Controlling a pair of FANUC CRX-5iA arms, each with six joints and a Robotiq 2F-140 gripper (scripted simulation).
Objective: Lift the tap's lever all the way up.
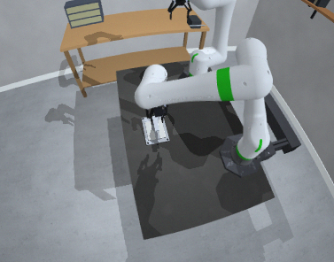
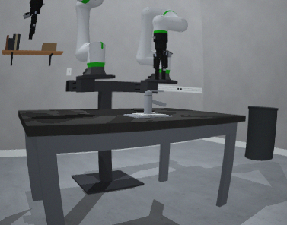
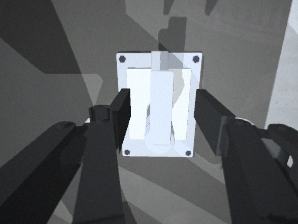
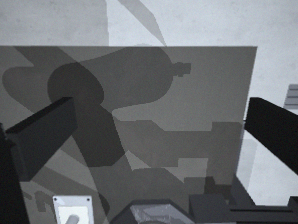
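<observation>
Right now my left hand is 10 cm above the lever and 3 cm to the left of it. Also, from my left hand: tap (14 cm below, 6 cm to the right, 1 cm behind); white base plate (25 cm below, 8 cm to the right, 1 cm behind).
</observation>
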